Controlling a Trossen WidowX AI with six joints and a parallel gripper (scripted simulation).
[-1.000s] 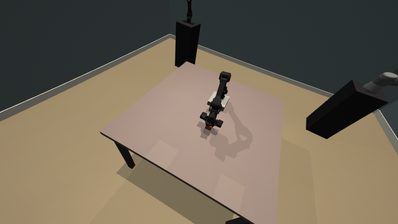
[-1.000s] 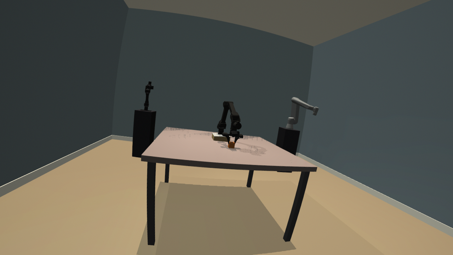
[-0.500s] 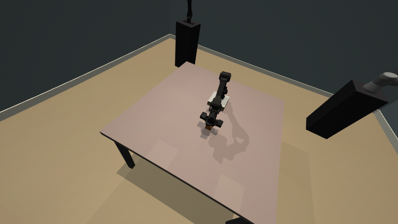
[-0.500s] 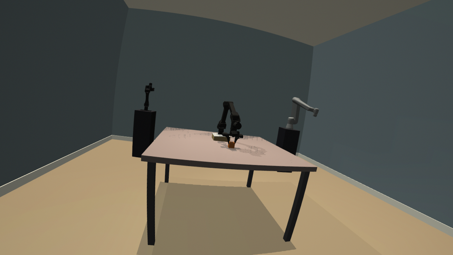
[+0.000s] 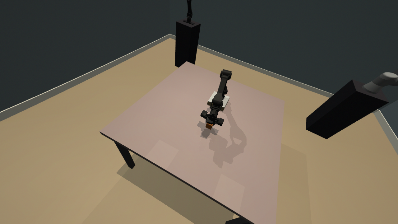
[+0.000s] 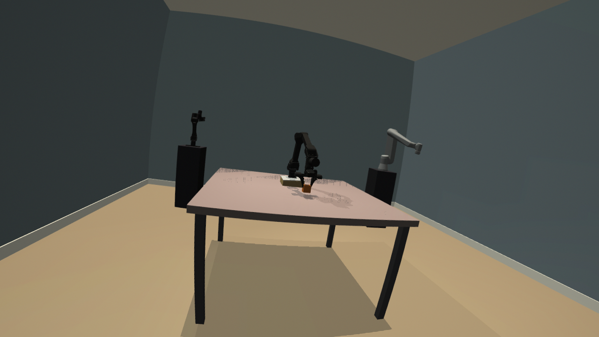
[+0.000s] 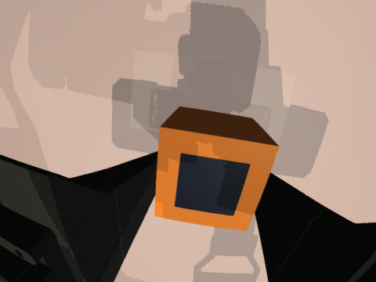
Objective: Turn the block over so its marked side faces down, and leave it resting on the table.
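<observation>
The orange block is 1 cm above my gripper tip.
</observation>
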